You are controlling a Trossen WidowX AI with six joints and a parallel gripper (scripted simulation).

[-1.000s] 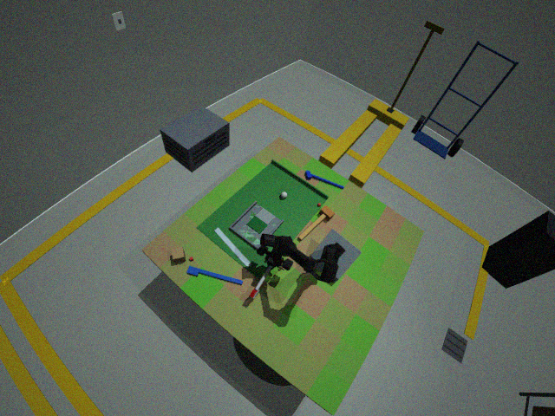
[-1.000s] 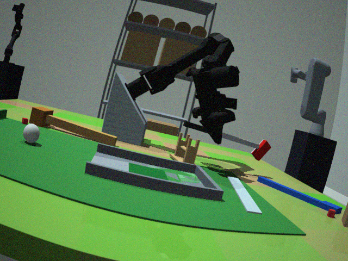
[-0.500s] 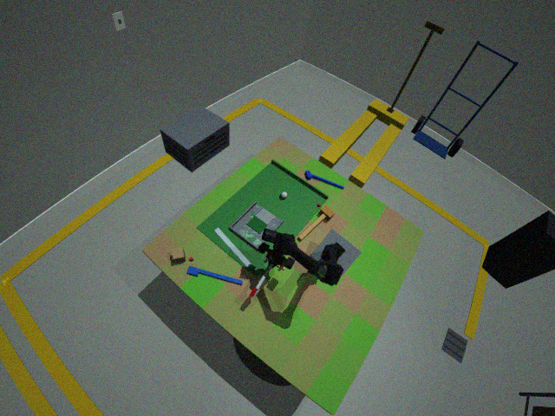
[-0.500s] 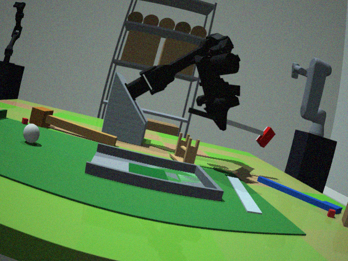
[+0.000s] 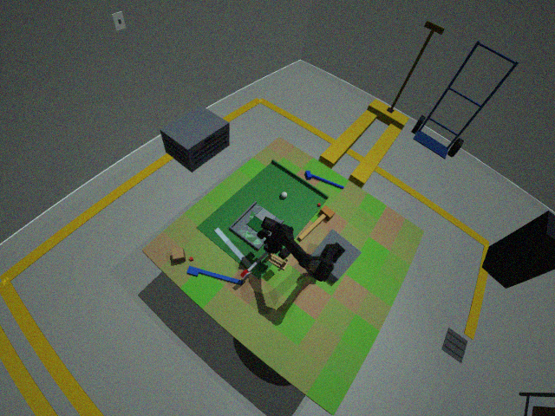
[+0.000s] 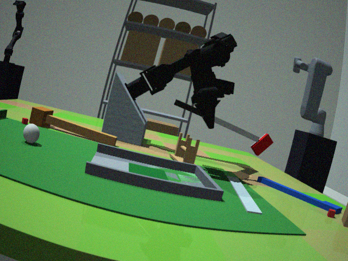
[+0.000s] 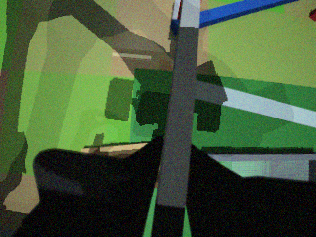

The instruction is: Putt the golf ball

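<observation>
The wooden rack is 8 cm below my gripper tip, 5 cm to the right of it and 5 cm behind it. The rest, counted from my gripper tip: white strip (19 cm ahead, 11 cm below, 8 cm to the left); white golf ball (40 cm to the right, 24 cm ahead, 9 cm below); wooden block (34 cm to the left, 33 cm ahead, 8 cm below).
</observation>
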